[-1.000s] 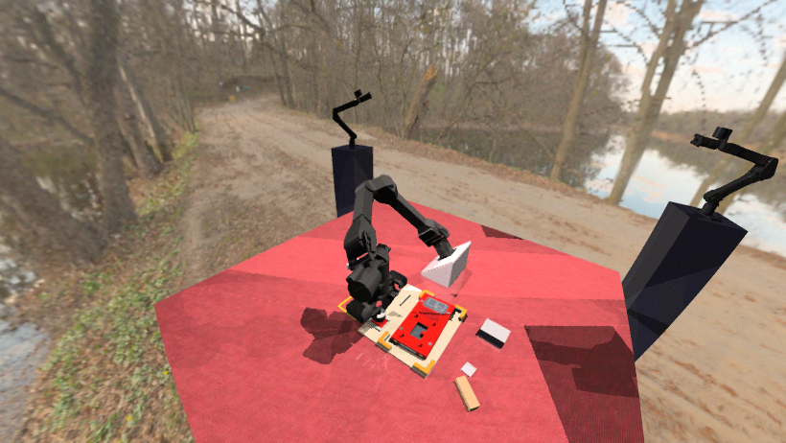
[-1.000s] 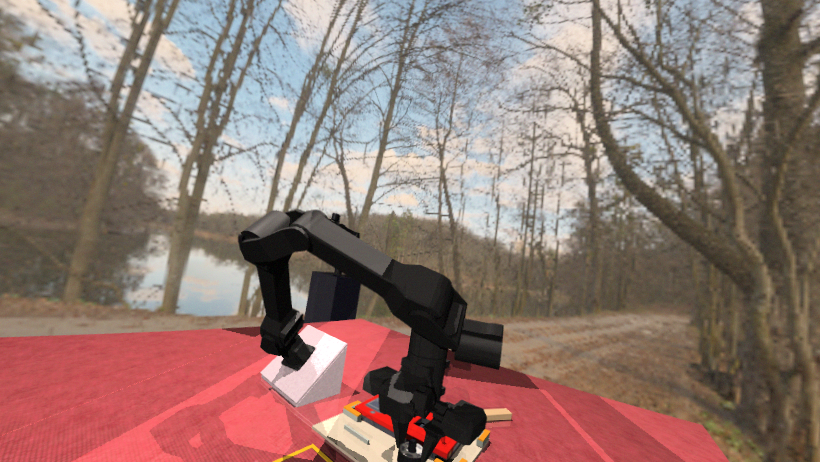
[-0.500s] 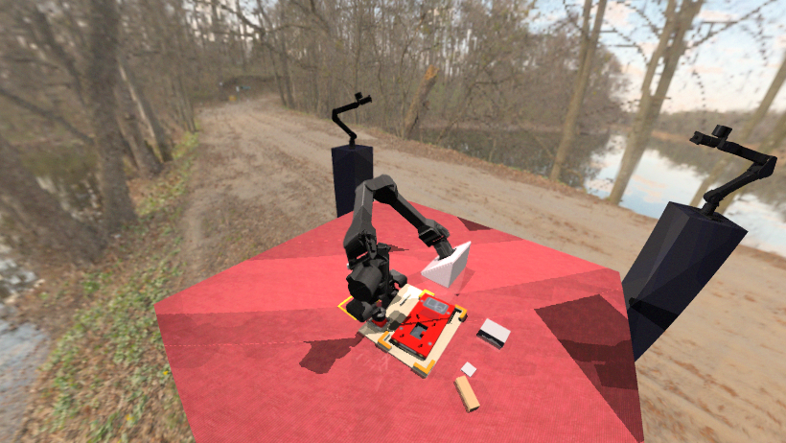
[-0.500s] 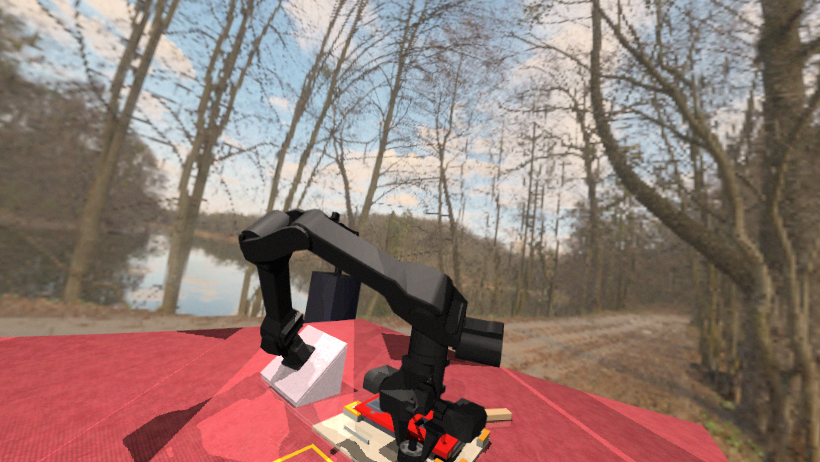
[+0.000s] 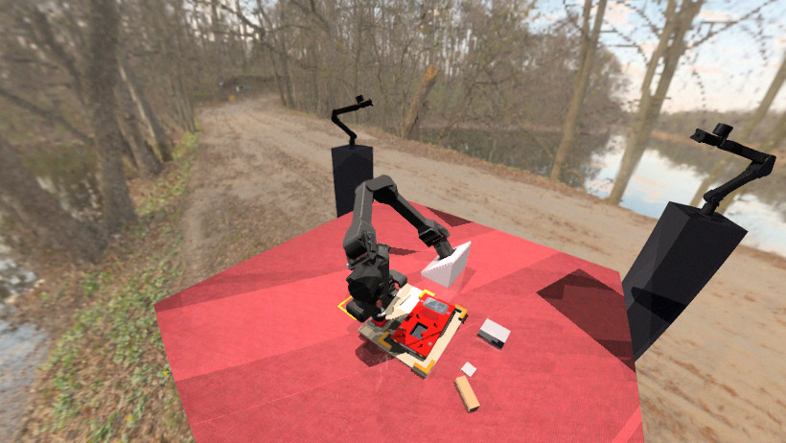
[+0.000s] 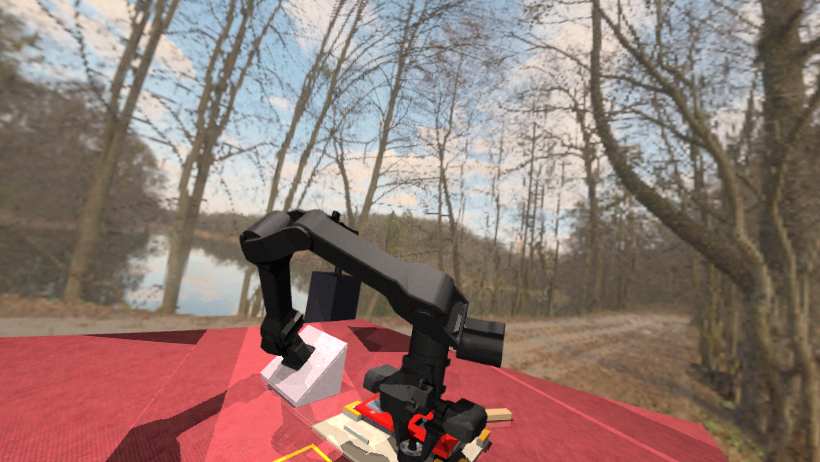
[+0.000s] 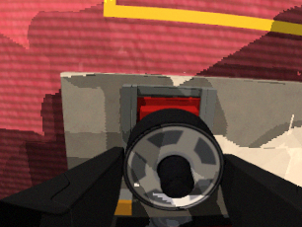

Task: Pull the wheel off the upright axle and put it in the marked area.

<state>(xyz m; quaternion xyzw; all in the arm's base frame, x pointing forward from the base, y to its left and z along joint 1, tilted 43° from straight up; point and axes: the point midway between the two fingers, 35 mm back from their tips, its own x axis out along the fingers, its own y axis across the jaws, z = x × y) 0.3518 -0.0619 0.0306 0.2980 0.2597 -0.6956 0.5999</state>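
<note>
My gripper tip is right at the wheel. From my gripper tip the other things lie so: wooden block: 29 cm to the left, 6 cm ahead, 4 cm below; thin dark post: 1 cm below.
</note>
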